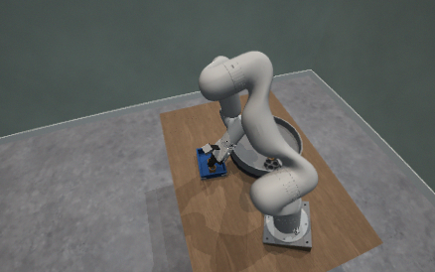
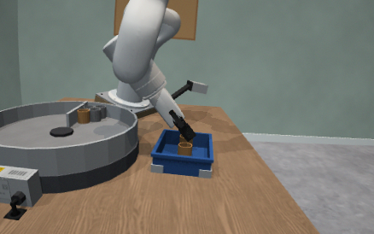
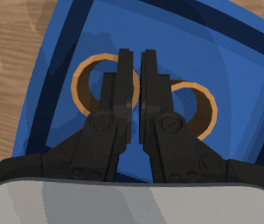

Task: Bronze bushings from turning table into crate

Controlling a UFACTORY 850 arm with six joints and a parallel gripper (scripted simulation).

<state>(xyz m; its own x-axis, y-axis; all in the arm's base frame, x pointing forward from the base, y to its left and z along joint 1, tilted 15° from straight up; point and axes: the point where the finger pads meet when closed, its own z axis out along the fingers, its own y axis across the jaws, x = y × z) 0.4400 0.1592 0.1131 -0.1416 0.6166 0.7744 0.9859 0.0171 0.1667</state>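
My gripper is now 40 mm above the blue crate, 30 mm short of it and 10 mm to the left of it. The rest, counted from my hand: turning table 350 mm to the right, 20 mm below, 20 mm behind.
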